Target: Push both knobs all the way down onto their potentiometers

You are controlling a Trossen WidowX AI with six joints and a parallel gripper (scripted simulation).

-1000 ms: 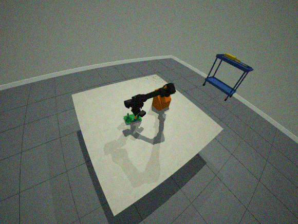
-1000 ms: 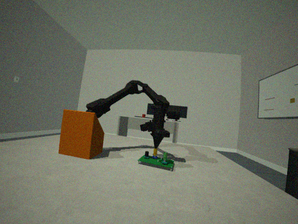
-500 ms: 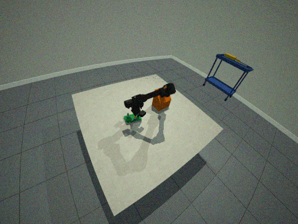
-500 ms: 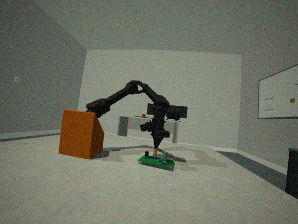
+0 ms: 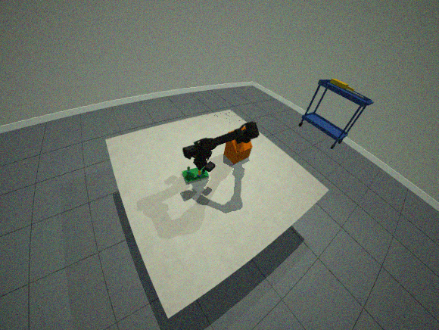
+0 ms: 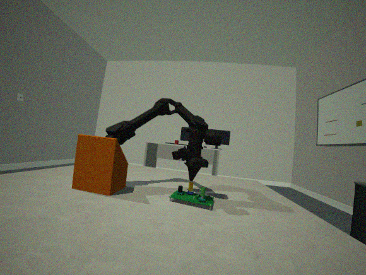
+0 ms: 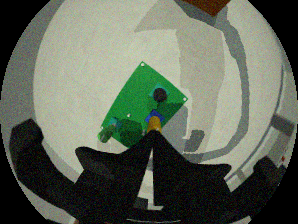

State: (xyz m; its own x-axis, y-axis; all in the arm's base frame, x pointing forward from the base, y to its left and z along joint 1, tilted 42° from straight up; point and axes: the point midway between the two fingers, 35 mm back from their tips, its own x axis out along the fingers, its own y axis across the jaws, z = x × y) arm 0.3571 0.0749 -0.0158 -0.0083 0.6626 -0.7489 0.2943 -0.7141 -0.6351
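The yellow knob lies 2 cm below my gripper tip. Also, from my gripper tip: green knob (5 cm ahead, 6 cm to the right, 2 cm below).
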